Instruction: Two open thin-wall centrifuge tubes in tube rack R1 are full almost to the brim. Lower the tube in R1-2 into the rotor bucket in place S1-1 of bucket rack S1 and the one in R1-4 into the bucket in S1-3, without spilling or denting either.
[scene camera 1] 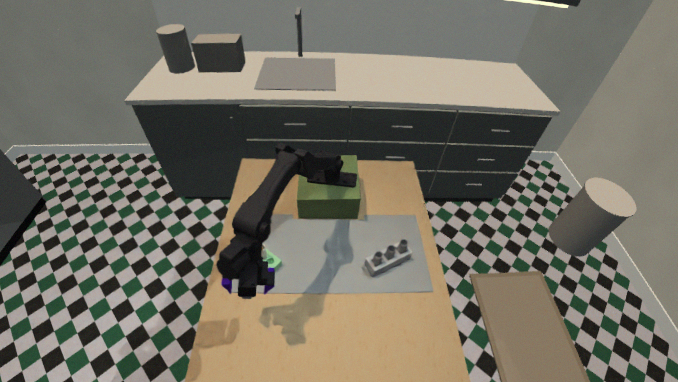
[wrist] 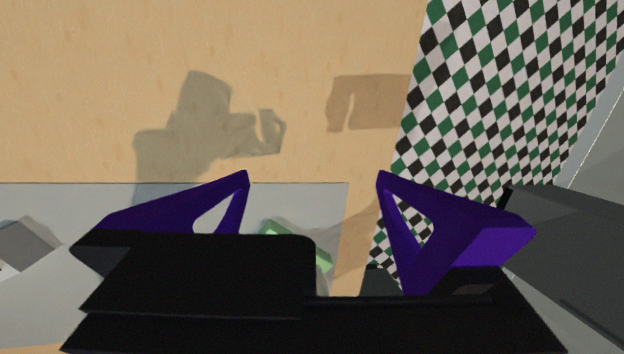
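Seen in the pictures: gripper, fingertip midpoint: (wrist: 312, 177); arm's base at its link origin: (scene camera 1: 332, 178).
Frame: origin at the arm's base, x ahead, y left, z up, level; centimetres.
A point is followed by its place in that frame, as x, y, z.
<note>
My gripper (scene camera 1: 248, 287) {54.8, -16.6, 4.2} (wrist: 312, 177) {54.8, -16.6, 4.2} is open and empty, with purple fingers wide apart, raised above the table's left side near the mat's front-left corner. Green tube rack R1 (scene camera 1: 274, 261) {36.1, -15.4, -9.5} (wrist: 324, 260) {33.7, -27.2, -9.5} sits on the mat just behind and right of the gripper; the arm hides much of it in both views. Its places and the tubes cannot be told apart. Grey bucket rack S1 (scene camera 1: 380, 268) {33.5, 22.8, -8.0} stands at an angle on the right part of the mat, with three upright grey buckets in a row. A grey block (wrist: 27, 245) {32.3, 18.6, -10.7} at the wrist view's left edge may be its end.
A grey mat (scene camera 1: 305, 280) {40.1, -3.2, -12.4} (wrist: 300, 200) {44.5, -20.4, -12.4} lies on the wooden table (scene camera 1: 350, 340) {58.4, 15.2, -12.7} (wrist: 100, 40) {61.7, 8.0, -12.7}. A large green box (scene camera 1: 328, 208) {10.9, 0.4, -6.1} stands behind the mat, under the raised arm. Shadows of the arm fall across the mat and the table front. The table's left edge is close to the gripper.
</note>
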